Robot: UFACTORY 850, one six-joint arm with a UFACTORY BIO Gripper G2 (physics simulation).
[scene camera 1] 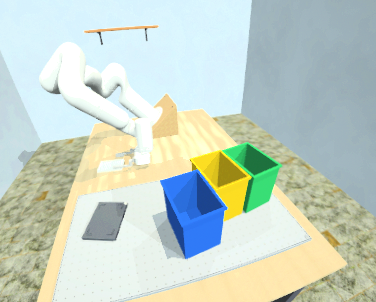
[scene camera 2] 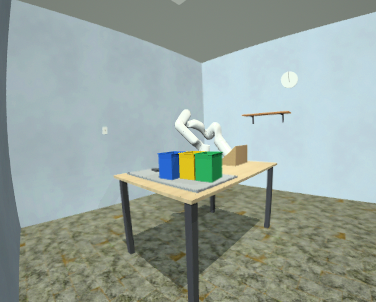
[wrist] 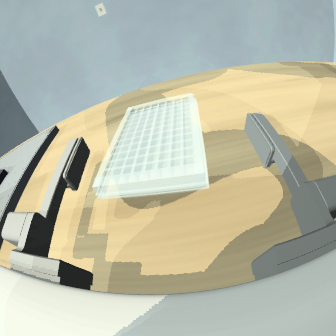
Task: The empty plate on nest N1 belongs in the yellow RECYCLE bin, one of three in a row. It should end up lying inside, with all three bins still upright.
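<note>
The clear, gridded empty plate (scene camera 1: 110, 166) (wrist: 152, 145) lies flat on the wooden table beyond the mat, not on the dark grey nest. My gripper (scene camera 1: 123, 159) (wrist: 168, 150) is open and empty. It is low and pointed sideways at the plate; in the wrist view its fingers stand wide apart, one to each side of the plate, with gaps. The yellow bin (scene camera 1: 235, 200) (scene camera 2: 187, 167) stands upright between the blue bin (scene camera 1: 205, 227) (scene camera 2: 168, 166) and the green bin (scene camera 1: 262, 187) (scene camera 2: 209, 167), both upright. The bins hide my gripper in scene camera 2.
A dark grey nest (scene camera 1: 105, 221) lies on the dotted pale mat (scene camera 1: 115, 267) (scene camera 2: 200, 187), left of the blue bin. A brown angled block (scene camera 1: 169, 120) (scene camera 2: 237, 156) stands by the arm's base. A wall shelf (scene camera 1: 121, 29) (scene camera 2: 266, 114) hangs behind.
</note>
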